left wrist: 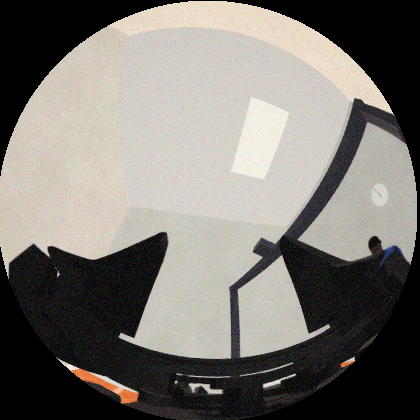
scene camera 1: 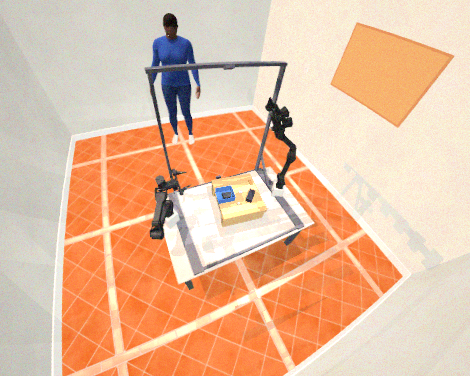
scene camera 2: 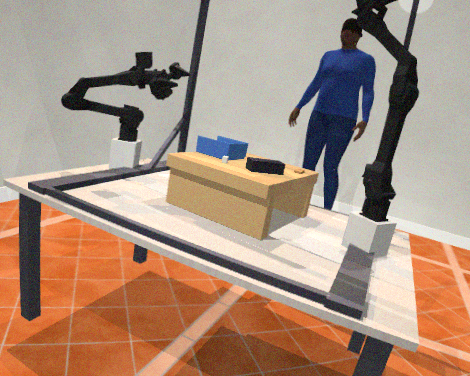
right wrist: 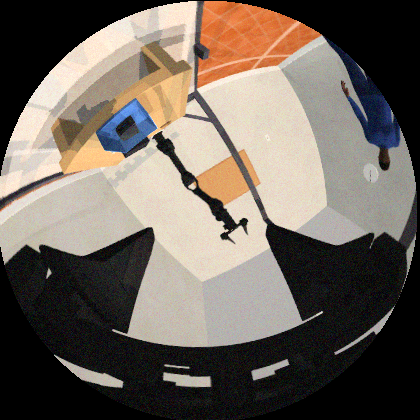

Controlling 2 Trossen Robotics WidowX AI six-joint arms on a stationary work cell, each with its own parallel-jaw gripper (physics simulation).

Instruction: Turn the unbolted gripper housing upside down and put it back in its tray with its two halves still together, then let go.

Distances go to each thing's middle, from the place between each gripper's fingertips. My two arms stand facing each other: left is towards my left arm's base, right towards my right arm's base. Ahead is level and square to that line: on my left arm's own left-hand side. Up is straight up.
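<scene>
The blue tray (scene camera 2: 223, 146) is 71 cm below my left hand, 29 cm to the right of it and 9 cm ahead of it. As for the wooden block (scene camera 2: 228, 193), I see it far below my left hand, a good way ahead of it and a good way to the right of it.
Relative to the blue tray, my right gripper is 6 cm short of it, 25 cm to the right of it and 21 cm above it. The wooden block is a little ahead of my right hand, but far to the left of it and far below it.
</scene>
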